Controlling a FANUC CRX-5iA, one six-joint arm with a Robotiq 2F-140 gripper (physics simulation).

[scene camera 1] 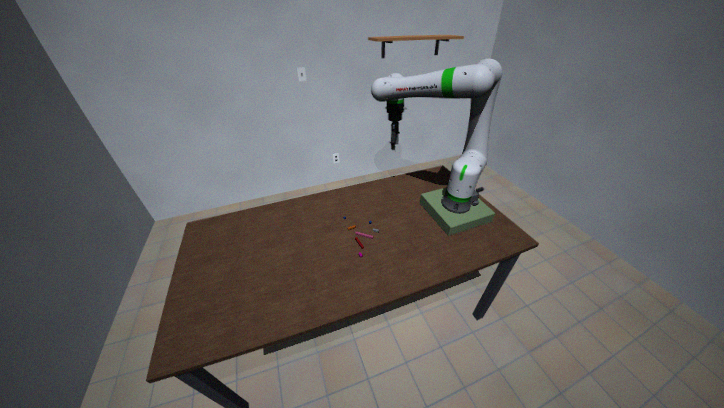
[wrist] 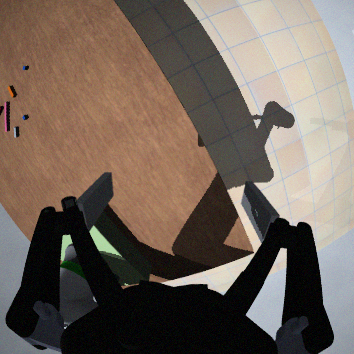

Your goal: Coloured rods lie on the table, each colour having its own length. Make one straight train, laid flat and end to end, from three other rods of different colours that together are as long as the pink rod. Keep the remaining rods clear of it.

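Frame: origin at the arm's base, x ahead, y left, z up, level; centimetres.
Seen in the pictures: gripper, fingertip midpoint: [scene camera 1: 394,148] [wrist: 177,188]; arm's base, link origin: [scene camera 1: 455,203].
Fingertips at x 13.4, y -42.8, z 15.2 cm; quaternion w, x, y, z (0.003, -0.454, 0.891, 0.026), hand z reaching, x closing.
Offsets run from my fingertips to a thing's top centre. Level surfaces: height alone.
A long pink rod {dx +37.0, dy +38.2, dz -20.3 cm} [scene camera 1: 364,235] [wrist: 7,116] lies flat near the table's middle. A red rod {dx +41.0, dy +41.9, dz -20.3 cm} [scene camera 1: 359,242] [wrist: 1,110] lies in front of it in the scene view, and a short magenta rod {dx +43.4, dy +48.8, dz -20.3 cm} [scene camera 1: 360,254] lies in front of the red one. An orange rod {dx +40.5, dy +31.0, dz -20.3 cm} [scene camera 1: 351,227] [wrist: 12,91] lies behind the pink rod. A light grey-blue rod {dx +30.5, dy +37.8, dz -20.3 cm} [scene camera 1: 375,230] [wrist: 16,132] lies near its right end. Two small blue rods, one {dx +41.1, dy +22.5, dz -20.3 cm} [scene camera 1: 344,217] [wrist: 25,67] at the back left and one {dx +30.5, dy +31.2, dz -20.3 cm} [scene camera 1: 369,222] [wrist: 25,117] nearer the grey one, lie apart. My gripper [scene camera 1: 393,147] [wrist: 177,188] is open and empty, high above the table's back edge.
The wooden table {dz -21.3 cm} [scene camera 1: 253,273] [wrist: 125,100] carries the rods. The robot's base stands on a green block [scene camera 1: 468,221] [wrist: 102,240] at the table's right end. A wall shelf [scene camera 1: 415,38] hangs behind the arm.
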